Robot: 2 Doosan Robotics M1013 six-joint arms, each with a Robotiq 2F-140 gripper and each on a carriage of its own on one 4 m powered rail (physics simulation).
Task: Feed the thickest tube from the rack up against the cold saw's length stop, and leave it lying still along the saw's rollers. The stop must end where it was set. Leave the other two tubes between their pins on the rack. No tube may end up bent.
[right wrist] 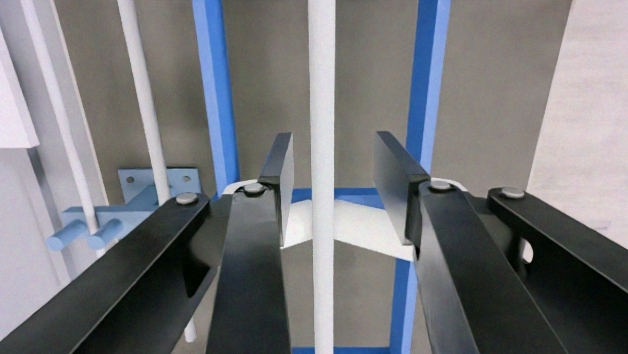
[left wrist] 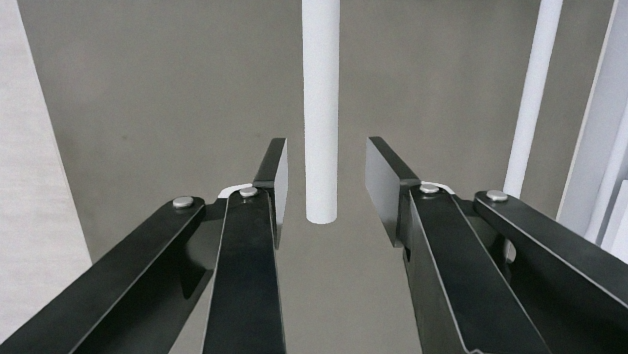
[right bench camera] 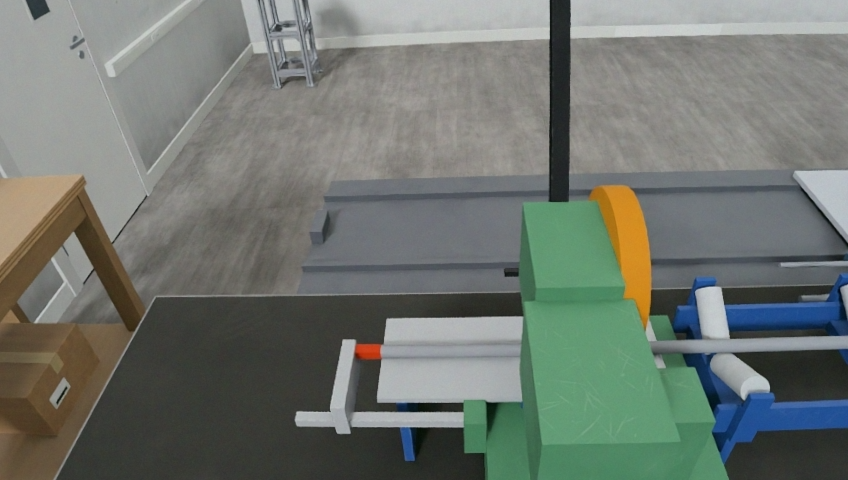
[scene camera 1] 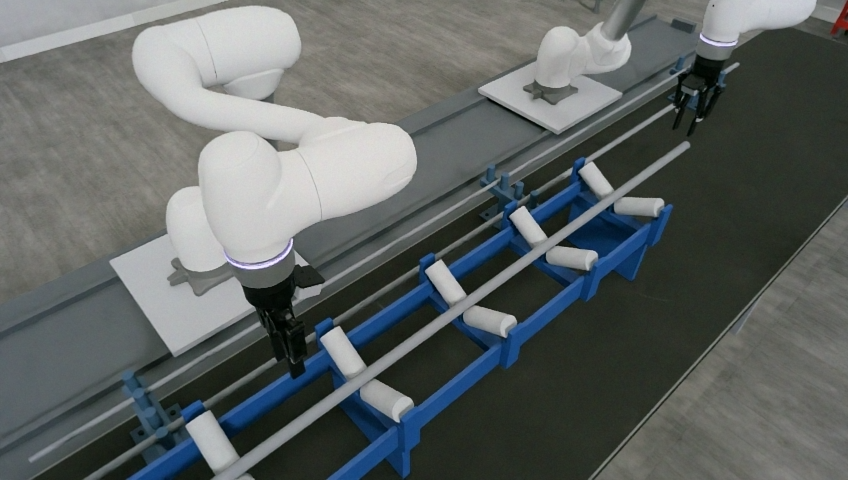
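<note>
The thickest tube (scene camera 1: pixel 416 337) (right bench camera: pixel 446 350) (left wrist: pixel 321 100) (right wrist: pixel 322 100) looks straight and lies along the saw's white V rollers (scene camera 1: pixel 489 321) (right bench camera: pixel 737 374). It passes behind the green cold saw (right bench camera: pixel 601 368), and its end meets the red tip (right bench camera: pixel 367 351) of the length stop (right bench camera: pixel 345 386). Two thinner tubes (scene camera 1: pixel 416 231) (scene camera 1: pixel 630 133) lie between pins on the rack (scene camera 1: pixel 502 191). My left gripper (scene camera 1: pixel 690 121) (left wrist: pixel 326 160) is open above the tube's free end. My right gripper (scene camera 1: pixel 291 368) (right wrist: pixel 333 156) is open, with the tube below and between its fingers in the right wrist view.
The blue roller frame (scene camera 1: pixel 455 386) (right bench camera: pixel 809 413) stands beside the tube rack. The grey rail (scene camera 1: pixel 440 142) (right bench camera: pixel 416 226) runs behind it with both carriages. The saw has an orange guard (right bench camera: pixel 627 249) and a black upright bar (right bench camera: pixel 559 101). A wooden table (right bench camera: pixel 41 220) and a cardboard box (right bench camera: pixel 35 380) stand at the left.
</note>
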